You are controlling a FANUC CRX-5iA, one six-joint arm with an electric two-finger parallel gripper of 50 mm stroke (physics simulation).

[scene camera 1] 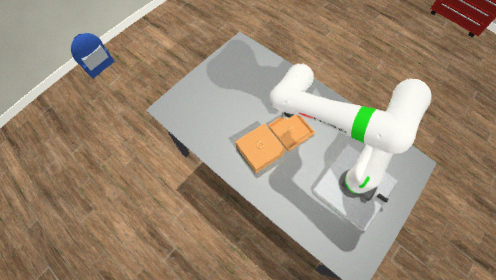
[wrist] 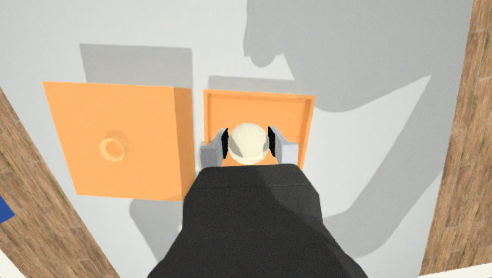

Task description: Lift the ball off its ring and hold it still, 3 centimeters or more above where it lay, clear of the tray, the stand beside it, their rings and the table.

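Pixels of known places: gripper, between the fingertips: (scene camera 1: 286, 115) (wrist: 248, 136); arm's base, origin of its link: (scene camera 1: 352, 183).
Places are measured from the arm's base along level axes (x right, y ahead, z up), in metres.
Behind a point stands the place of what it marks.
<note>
The cream ball (wrist: 248, 143) @[x 0.091, y 0.488, z 0.113 m] is between the two fingertips of my gripper (wrist: 248, 136) @[x 0.090, y 0.486, z 0.083 m] (scene camera 1: 288, 115) @[x 0.090, y 0.486, z 0.083 m], which is shut on it. In the wrist view they are above the orange tray (wrist: 280, 107) @[x 0.156, y 0.489, z -0.044 m] (scene camera 1: 303, 133) @[x 0.117, y 0.367, z -0.044 m], and the tray looks well below the ball. The tray's ring (scene camera 1: 291, 129) @[x 0.097, y 0.437, z -0.042 m] shows faintly in the scene view; the ball and gripper hide it in the wrist view. The orange stand (wrist: 150, 115) @[x -0.042, y 0.541, z 0.026 m] (scene camera 1: 257, 159) @[x -0.188, y 0.476, z 0.025 m] is beside the tray, with an empty ring (wrist: 103, 150) @[x -0.131, y 0.513, z 0.035 m] (scene camera 1: 260, 148) @[x -0.131, y 0.498, z 0.031 m] on top. The ball cannot be made out in the scene view.
The grey table (scene camera 1: 200, 107) @[x -0.096, y 0.962, z -0.047 m] (wrist: 370, 150) @[x 0.321, y 0.349, z -0.047 m] carries the tray, the stand and the arm's pale base plate (scene camera 1: 337, 200) @[x -0.120, y 0.024, z -0.009 m]. The white arm (scene camera 1: 330, 110) @[x -0.067, y 0.276, z 0.549 m] reaches over the table from the base. A blue bin (scene camera 1: 90, 47) and a red cabinet (scene camera 1: 465, 12) stand off the table.
</note>
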